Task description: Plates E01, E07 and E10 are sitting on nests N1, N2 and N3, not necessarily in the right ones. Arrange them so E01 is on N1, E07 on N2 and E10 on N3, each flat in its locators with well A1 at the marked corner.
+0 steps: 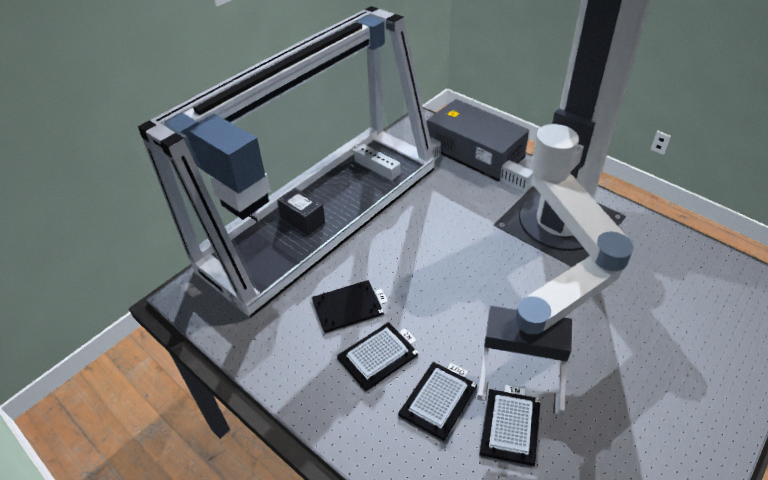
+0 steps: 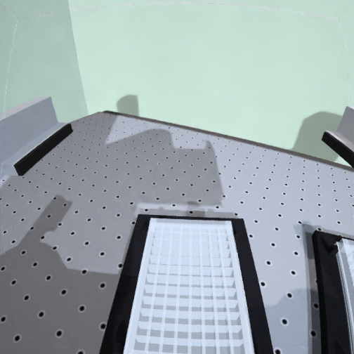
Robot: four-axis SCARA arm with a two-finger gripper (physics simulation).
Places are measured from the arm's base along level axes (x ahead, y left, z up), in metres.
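Where they show: gripper, fingertip midpoint: (image 1: 520,405); arm's base, origin of the base link: (image 1: 559,223).
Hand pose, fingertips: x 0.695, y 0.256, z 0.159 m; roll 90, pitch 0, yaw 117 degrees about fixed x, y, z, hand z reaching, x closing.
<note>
Things, the pixels of their top centre, and the offset from my fingertips. "spot": a spot on its surface instead.
- clear-white well plate, middle of its top: (image 1: 512,422) 0.012 m right, 0.020 m back, 0.120 m down
- black nest, middle of its top: (image 1: 511,422) 0.012 m right, 0.020 m back, 0.125 m down
- OUT nest, middle of its top: (image 1: 438,396) 0.179 m right, 0.030 m ahead, 0.125 m down
- third plate, middle of its top: (image 1: 377,350) 0.369 m right, 0.028 m ahead, 0.120 m down
- nest N2, middle of its top: (image 1: 377,351) 0.369 m right, 0.028 m ahead, 0.125 m down
- leftmost nest, middle of its top: (image 1: 346,301) 0.533 m right, 0.037 m back, 0.125 m down
- blue head, surface spot: (image 1: 229,152) spot: 0.726 m right, 0.077 m ahead, 0.342 m up
- black block, surface spot: (image 1: 301,212) spot: 0.794 m right, 0.137 m back, 0.028 m down
- white strip block, surface spot: (image 1: 376,161) spot: 0.805 m right, 0.470 m back, 0.053 m down
- dark grey box, surface spot: (image 1: 478,135) spot: 0.618 m right, 0.763 m back, 0.032 m down
My gripper (image 1: 521,403) (image 2: 197,113) is open and empty, its fingers spread wide above the far end of the rightmost nest. A clear-white well plate (image 1: 512,424) (image 2: 192,280) lies in that black nest (image 1: 509,457) (image 2: 128,280), whose small tag seems to read N1; it looks flat. Another plate (image 1: 440,396) sits in the OUT nest (image 1: 423,423) (image 2: 327,290). A third plate (image 1: 376,352) sits in nest N2 (image 1: 365,382). The leftmost nest (image 1: 346,306), apparently N3, holds no plate. Plate labels and A1 corners cannot be read.
A gantry frame (image 1: 220,226) with a blue head (image 1: 229,152) stands at the left. A black block (image 1: 301,212) and a white strip block (image 1: 376,161) are inside it. A dark grey box (image 1: 478,135) stands at the back beside the arm's column.
</note>
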